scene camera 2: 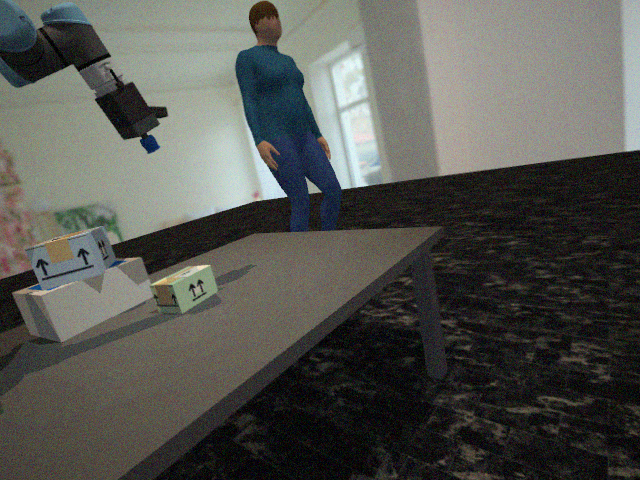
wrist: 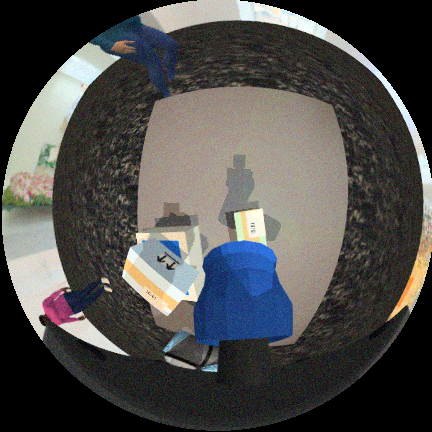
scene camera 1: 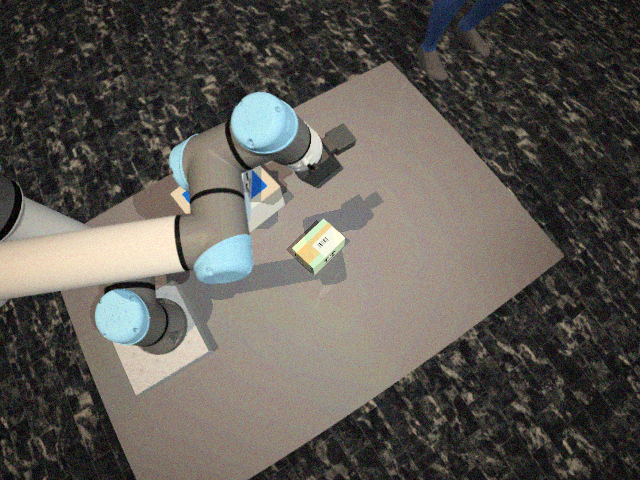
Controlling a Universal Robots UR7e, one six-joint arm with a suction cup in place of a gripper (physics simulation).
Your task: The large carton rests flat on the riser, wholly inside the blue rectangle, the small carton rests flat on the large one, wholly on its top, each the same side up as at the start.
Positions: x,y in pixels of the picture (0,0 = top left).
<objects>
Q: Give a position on a large carton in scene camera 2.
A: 66,259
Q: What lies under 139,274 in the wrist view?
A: A large carton.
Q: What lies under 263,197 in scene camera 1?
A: A white riser.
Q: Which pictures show the white riser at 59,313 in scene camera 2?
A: Scene camera 2, the wrist view and scene camera 1: all of them.
</objects>
